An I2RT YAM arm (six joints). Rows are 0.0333 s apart.
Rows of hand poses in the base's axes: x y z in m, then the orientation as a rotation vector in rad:
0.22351, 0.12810, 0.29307, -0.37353, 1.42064, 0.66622
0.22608, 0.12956, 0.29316, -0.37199, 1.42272, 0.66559
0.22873, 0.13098, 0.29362, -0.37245, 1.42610, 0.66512
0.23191, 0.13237, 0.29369, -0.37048, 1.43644, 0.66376
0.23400, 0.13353, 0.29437, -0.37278, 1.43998, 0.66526
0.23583, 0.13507, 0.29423, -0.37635, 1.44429, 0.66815
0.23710, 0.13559, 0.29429, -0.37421, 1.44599, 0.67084
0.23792, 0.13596, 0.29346, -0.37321, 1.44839, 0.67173
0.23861, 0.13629, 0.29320, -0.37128, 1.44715, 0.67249
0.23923, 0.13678, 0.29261, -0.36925, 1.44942, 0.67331
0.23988, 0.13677, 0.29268, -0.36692, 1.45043, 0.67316
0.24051, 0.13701, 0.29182, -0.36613, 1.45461, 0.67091
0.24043, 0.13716, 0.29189, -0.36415, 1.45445, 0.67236
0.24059, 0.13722, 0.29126, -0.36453, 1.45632, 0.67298
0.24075, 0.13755, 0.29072, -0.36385, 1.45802, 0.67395
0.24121, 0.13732, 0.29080, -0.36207, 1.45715, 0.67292
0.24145, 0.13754, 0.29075, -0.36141, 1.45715, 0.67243
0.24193, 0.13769, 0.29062, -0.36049, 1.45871, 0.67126
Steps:
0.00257, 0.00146, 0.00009, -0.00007, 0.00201, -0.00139
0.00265, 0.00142, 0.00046, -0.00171, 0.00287, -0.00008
0.00318, 0.00139, 0.00007, -0.00302, 0.00944, -0.00222
0.00209, 0.00116, 0.00068, -0.00187, 0.00324, 0.00239
0.00183, 0.00154, -0.00014, -0.00219, 0.00411, 0.00410
0.00127, 0.00052, 0.00006, 0.00221, 0.00274, 0.00049
0.00082, 0.00037, -0.00083, 0.00028, 0.00264, -0.00003
0.00069, 0.00033, -0.00026, 0.00205, -0.00055, -0.00066
0.00062, 0.00049, -0.00059, 0.00093, 0.00270, -0.00070
0.00065, -0.00001, 0.00007, 0.00103, 0.00132, -0.00153
0.00063, 0.00024, -0.00086, -0.00216, 0.00333, -0.00201
-0.00008, 0.00015, 0.00007, 0.00208, 0.00065, -0.00024
0.00016, 0.00006, -0.00063, -0.00055, 0.00182, 0.00065
0.00016, 0.00033, -0.00054, 0.00037, 0.00196, 0.00023
0.00046, -0.00023, 0.00008, 0.00085, -0.00075, -0.00178
0.00024, 0.00022, -0.00005, 0.00015, -0.00001, -0.00073
0.00048, 0.00015, -0.00013, -0.00060, 0.00127, -0.00135

